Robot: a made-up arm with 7 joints. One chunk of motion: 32 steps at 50 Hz.
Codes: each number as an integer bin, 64 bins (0 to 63) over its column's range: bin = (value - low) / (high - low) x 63, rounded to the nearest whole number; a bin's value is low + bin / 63 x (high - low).
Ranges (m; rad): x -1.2..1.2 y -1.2..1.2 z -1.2..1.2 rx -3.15..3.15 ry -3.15..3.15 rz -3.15..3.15
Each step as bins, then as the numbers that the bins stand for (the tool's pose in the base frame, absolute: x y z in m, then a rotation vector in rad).
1 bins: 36 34 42 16 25 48
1 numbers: 0.1714 0.0952 0.4000 -1.5500 -0.6500 1.6500
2 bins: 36 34 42 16 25 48
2 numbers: 0.1714 0.0952 0.4000 -1.5500 -0.6500 1.6500
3 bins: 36 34 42 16 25 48
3 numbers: 0.1714 0.0952 0.4000 -1.5500 -0.6500 1.6500
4 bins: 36 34 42 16 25 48
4 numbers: 0.1714 0.0952 0.4000 -1.5500 -0.6500 1.6500
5 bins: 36 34 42 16 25 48
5 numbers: 0.1714 0.0952 0.4000 -1.5500 -0.6500 1.6500
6 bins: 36 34 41 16 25 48
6 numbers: 0.1714 0.0952 0.3619 -1.5500 -0.6500 1.6500
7 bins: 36 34 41 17 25 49
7 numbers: 0.1714 0.0952 0.3619 -1.4500 -0.6500 1.7500
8 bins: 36 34 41 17 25 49
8 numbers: 0.1714 0.0952 0.3619 -1.4500 -0.6500 1.7500
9 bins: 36 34 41 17 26 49
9 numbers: 0.1714 0.0952 0.3619 -1.4500 -0.5500 1.7500
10 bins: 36 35 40 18 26 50
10 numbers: 0.1714 0.1333 0.3238 -1.3500 -0.5500 1.8500
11 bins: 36 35 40 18 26 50
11 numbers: 0.1714 0.1333 0.3238 -1.3500 -0.5500 1.8500
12 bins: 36 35 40 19 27 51
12 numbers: 0.1714 0.1333 0.3238 -1.2500 -0.4500 1.9500
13 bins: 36 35 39 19 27 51
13 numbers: 0.1714 0.1333 0.2857 -1.2500 -0.4500 1.9500
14 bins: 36 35 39 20 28 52
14 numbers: 0.1714 0.1333 0.2857 -1.1500 -0.3500 2.0500
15 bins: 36 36 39 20 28 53
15 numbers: 0.1714 0.1714 0.2857 -1.1500 -0.3500 2.1500
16 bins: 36 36 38 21 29 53
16 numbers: 0.1714 0.1714 0.2476 -1.0500 -0.2500 2.1500
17 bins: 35 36 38 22 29 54
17 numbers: 0.1333 0.1714 0.2476 -0.9500 -0.2500 2.2500
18 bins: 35 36 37 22 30 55
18 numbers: 0.1333 0.1714 0.2095 -0.9500 -0.1500 2.3500
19 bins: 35 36 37 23 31 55
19 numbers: 0.1333 0.1714 0.2095 -0.8500 -0.0500 2.3500
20 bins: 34 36 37 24 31 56
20 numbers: 0.0952 0.1714 0.2095 -0.7500 -0.0500 2.4500
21 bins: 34 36 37 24 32 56
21 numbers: 0.0952 0.1714 0.2095 -0.7500 0.0500 2.4500
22 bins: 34 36 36 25 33 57
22 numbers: 0.0952 0.1714 0.1714 -0.6500 0.1500 2.5500
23 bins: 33 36 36 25 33 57
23 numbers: 0.0571 0.1714 0.1714 -0.6500 0.1500 2.5500
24 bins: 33 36 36 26 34 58
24 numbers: 0.0571 0.1714 0.1714 -0.5500 0.2500 2.6500
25 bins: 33 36 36 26 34 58
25 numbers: 0.0571 0.1714 0.1714 -0.5500 0.2500 2.6500
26 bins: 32 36 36 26 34 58
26 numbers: 0.0190 0.1714 0.1714 -0.5500 0.2500 2.6500
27 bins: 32 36 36 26 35 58
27 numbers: 0.0190 0.1714 0.1714 -0.5500 0.3500 2.6500
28 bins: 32 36 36 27 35 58
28 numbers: 0.0190 0.1714 0.1714 -0.4500 0.3500 2.6500
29 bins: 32 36 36 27 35 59
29 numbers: 0.0190 0.1714 0.1714 -0.4500 0.3500 2.7500
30 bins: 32 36 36 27 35 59
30 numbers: 0.0190 0.1714 0.1714 -0.4500 0.3500 2.7500
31 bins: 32 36 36 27 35 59
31 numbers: 0.0190 0.1714 0.1714 -0.4500 0.3500 2.7500
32 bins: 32 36 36 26 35 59
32 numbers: 0.0190 0.1714 0.1714 -0.5500 0.3500 2.7500
